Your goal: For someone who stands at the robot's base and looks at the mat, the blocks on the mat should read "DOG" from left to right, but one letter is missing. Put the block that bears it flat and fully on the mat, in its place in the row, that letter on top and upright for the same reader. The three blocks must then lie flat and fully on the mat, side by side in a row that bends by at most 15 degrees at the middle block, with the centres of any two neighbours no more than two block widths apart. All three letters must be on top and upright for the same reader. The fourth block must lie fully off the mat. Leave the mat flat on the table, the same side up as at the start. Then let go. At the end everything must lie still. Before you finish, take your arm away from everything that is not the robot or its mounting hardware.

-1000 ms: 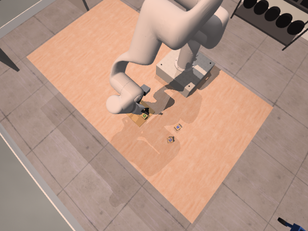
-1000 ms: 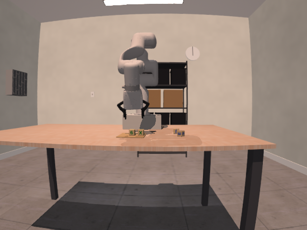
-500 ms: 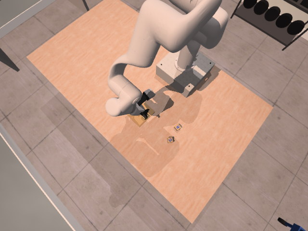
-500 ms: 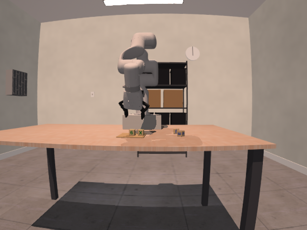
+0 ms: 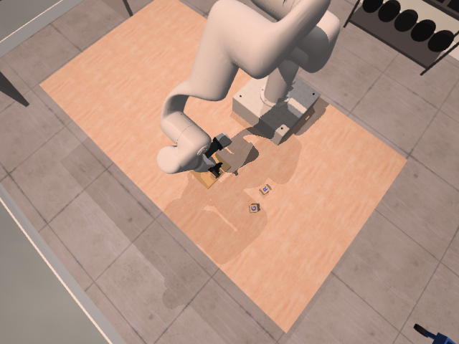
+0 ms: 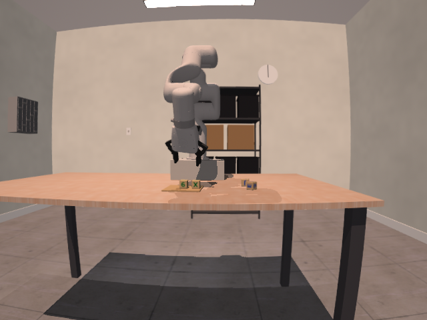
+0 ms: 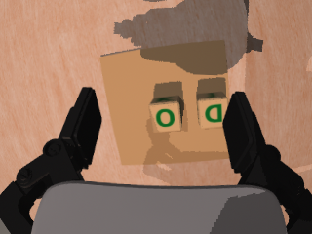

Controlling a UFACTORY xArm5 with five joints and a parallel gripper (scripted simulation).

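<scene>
The blue-lettered block lies 250 mm to the left of my hand and 90 mm below it. Also, from my hand: mat: 100 mm below, 30 mm ahead, 10 mm to the right.
</scene>
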